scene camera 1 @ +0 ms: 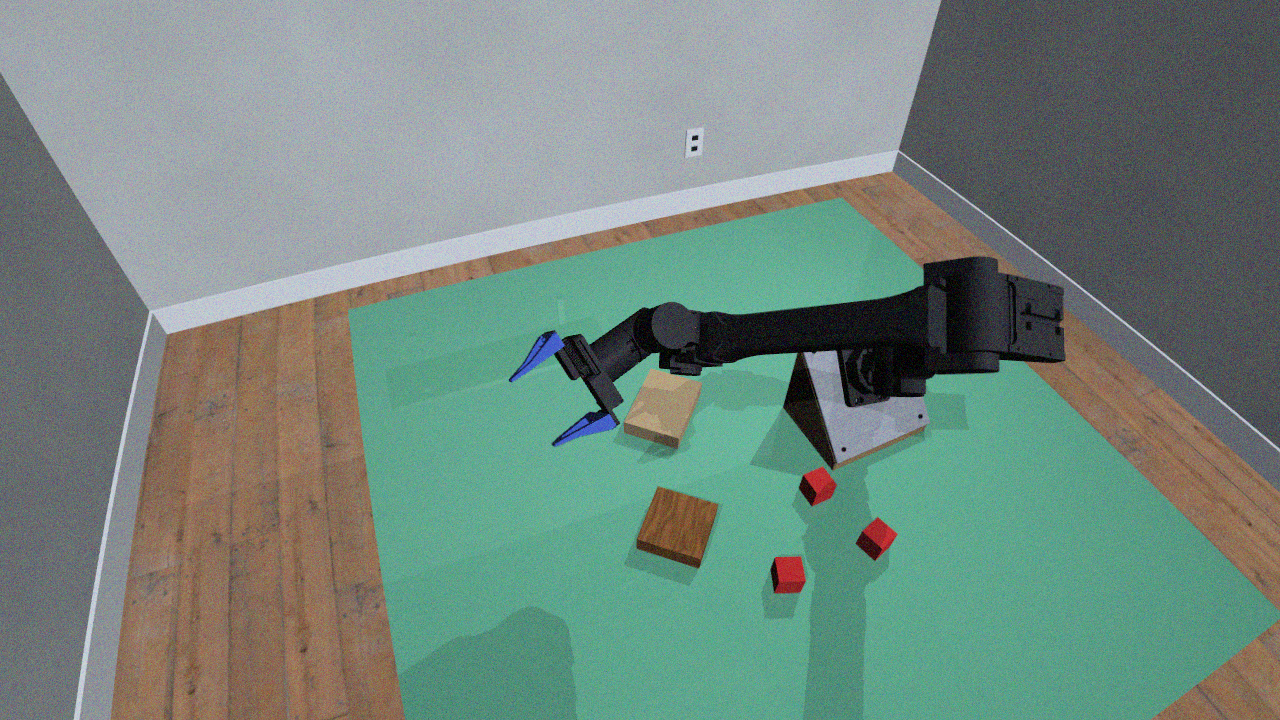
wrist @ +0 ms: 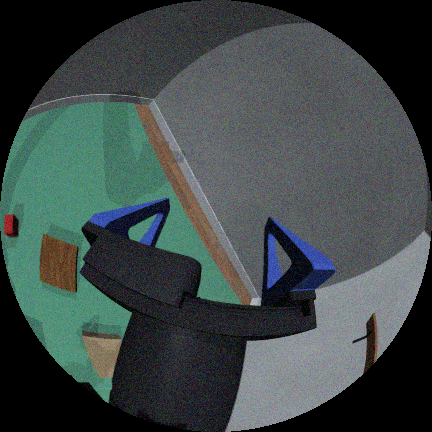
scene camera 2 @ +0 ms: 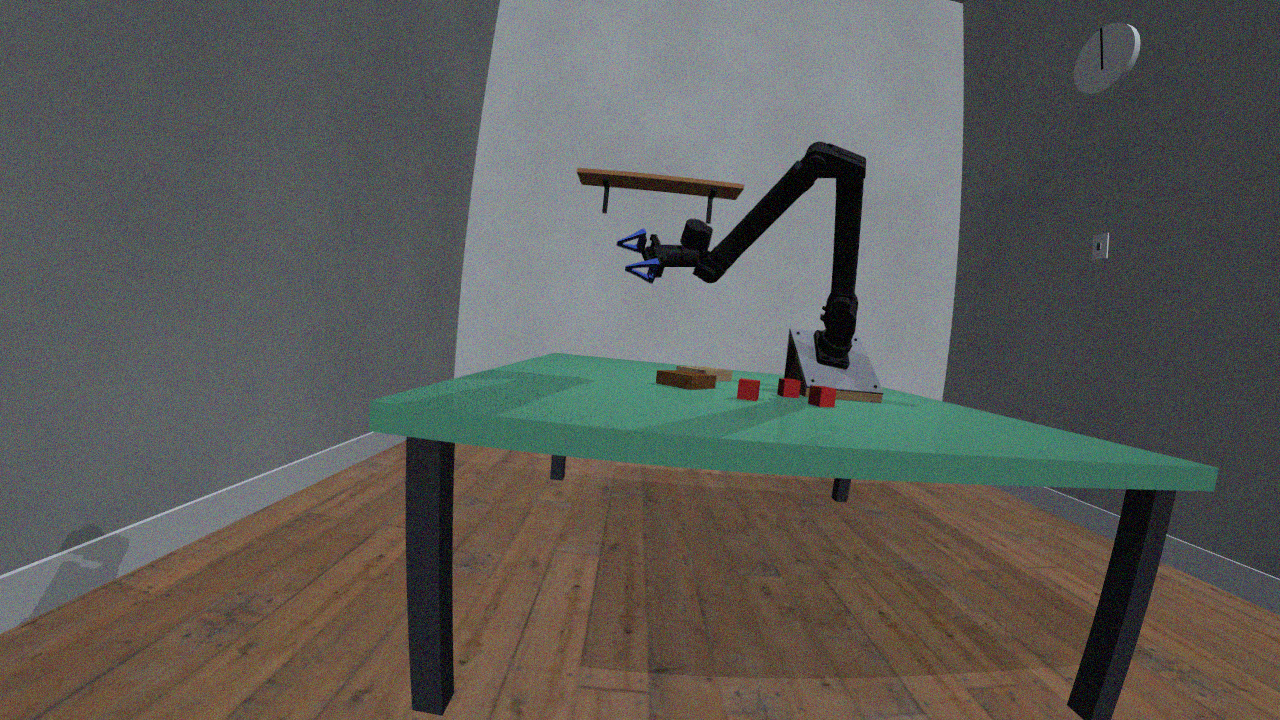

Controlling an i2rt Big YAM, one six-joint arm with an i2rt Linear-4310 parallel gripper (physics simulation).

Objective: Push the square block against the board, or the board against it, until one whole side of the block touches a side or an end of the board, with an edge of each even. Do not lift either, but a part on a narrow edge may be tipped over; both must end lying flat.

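Pixels of known places: gripper, between the fingertips: (scene camera 1: 531,413) (wrist: 217,212) (scene camera 2: 621,255); arm's base, origin of its link: (scene camera 1: 860,370) (scene camera 2: 830,351).
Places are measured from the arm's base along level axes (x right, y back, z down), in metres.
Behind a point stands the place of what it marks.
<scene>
The square block (scene camera 1: 677,526) @[z 0.087, x -0.145, y -0.389 m] (scene camera 2: 684,379) @[z 0.097, x -0.196, y -0.391 m] (wrist: 59,263) @[z 0.086, x -0.133, y -0.393 m], dark brown wood, lies flat on the green table top (scene camera 1: 465,537) @[z 0.117, x -0.051, y -0.711 m] (scene camera 2: 554,420) @[z 0.117, x -0.684, y -0.557 m]. The board (scene camera 1: 664,400) @[z 0.087, x 0.105, y -0.324 m] (scene camera 2: 721,375) @[z 0.101, x 0.079, y -0.279 m] (wrist: 102,350) @[z 0.087, x 0.074, y -0.340 m], pale wood and slightly longer than wide, lies flat behind the block in scene camera 1. A wide gap separates them, and their sides are at a slight angle to each other. My gripper (scene camera 1: 532,411) @[z -0.186, x -0.087, y -0.575 m] (scene camera 2: 622,256) @[z -0.186, x -0.087, y -0.575 m] (wrist: 217,212) @[z -0.186, x -0.087, y -0.575 m] is open and empty, high above the table. In the wrist view my gripper's body hides part of the board.
Red cubes (scene camera 1: 818,486) @[z 0.077, x -0.151, y -0.147 m] (scene camera 1: 876,538) @[z 0.077, x -0.265, y -0.105 m] (scene camera 1: 788,574) @[z 0.077, x -0.275, y -0.263 m] (scene camera 2: 748,389) @[z 0.095, x -0.288, y -0.260 m] (wrist: 10,225) lie to the right of the block in scene camera 1. The arm's sloped base plate (scene camera 1: 881,431) @[z 0.076, x -0.085, y 0.015 m] (scene camera 2: 859,371) @[z 0.044, x -0.042, y 0.072 m] stands behind them. A wall shelf (scene camera 2: 662,182) is on the far wall.
</scene>
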